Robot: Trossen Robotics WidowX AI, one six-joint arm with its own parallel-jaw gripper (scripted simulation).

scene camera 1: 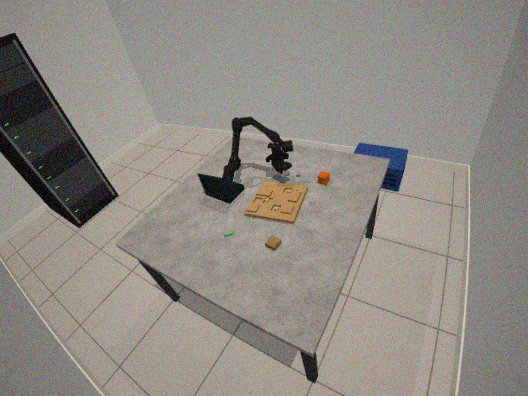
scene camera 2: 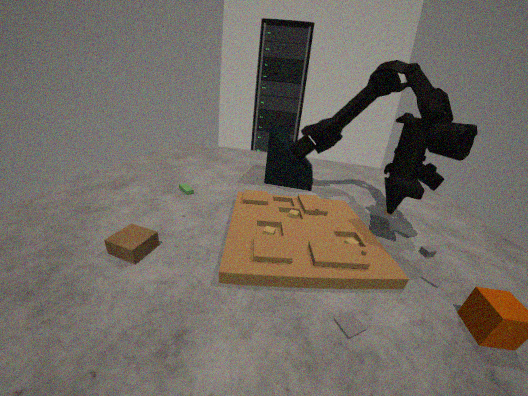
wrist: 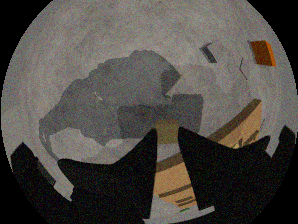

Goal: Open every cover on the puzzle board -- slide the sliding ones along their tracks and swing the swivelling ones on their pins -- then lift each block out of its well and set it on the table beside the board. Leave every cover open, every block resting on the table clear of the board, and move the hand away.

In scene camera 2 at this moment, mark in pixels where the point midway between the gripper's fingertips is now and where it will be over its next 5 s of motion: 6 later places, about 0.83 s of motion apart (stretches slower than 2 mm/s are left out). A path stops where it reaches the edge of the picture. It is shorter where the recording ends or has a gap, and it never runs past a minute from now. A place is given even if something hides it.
My gripper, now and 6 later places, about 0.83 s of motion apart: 389, 211; 383, 223; 389, 203; 363, 197; 301, 187; 294, 208; 290, 213
